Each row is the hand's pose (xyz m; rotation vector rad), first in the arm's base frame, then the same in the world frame.
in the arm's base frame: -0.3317 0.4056 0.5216 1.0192 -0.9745 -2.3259
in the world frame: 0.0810 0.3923 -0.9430 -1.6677 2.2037 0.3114
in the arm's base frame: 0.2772 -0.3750 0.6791 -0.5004 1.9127 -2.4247
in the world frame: -0.6947 0.3019 -0.3145 1.6910 0.1137 -2.2656
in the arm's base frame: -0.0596 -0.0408 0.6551 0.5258 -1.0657 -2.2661
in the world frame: -0.3817 0.3525 -0.6683 -1.2574 2.2423 0.6304
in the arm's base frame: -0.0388 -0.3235 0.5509 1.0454 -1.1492 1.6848
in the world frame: -0.5682 0.1300 -0.5854 -1.4054 -0.9457 1.9954
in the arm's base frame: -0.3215 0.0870 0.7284 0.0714 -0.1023 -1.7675
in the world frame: -0.2988 0.3980 -0.9535 0.7601 -2.2903 -1.5652
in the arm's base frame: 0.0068 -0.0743 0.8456 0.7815 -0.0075 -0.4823
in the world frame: -0.5133 0.5084 -0.6547 -0.0418 -1.8750 -0.2211
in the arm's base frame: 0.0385 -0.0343 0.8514 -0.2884 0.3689 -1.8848
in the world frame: -0.4839 0.5432 -0.6309 0.7925 -1.7340 -2.0793
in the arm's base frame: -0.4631 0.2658 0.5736 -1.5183 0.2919 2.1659
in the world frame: -0.0587 0.3227 -1.0661 -2.5975 1.0574 -0.1464
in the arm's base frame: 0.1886 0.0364 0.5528 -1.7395 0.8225 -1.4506
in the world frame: -0.2744 0.3849 -0.4124 0.1755 0.4295 3.0737
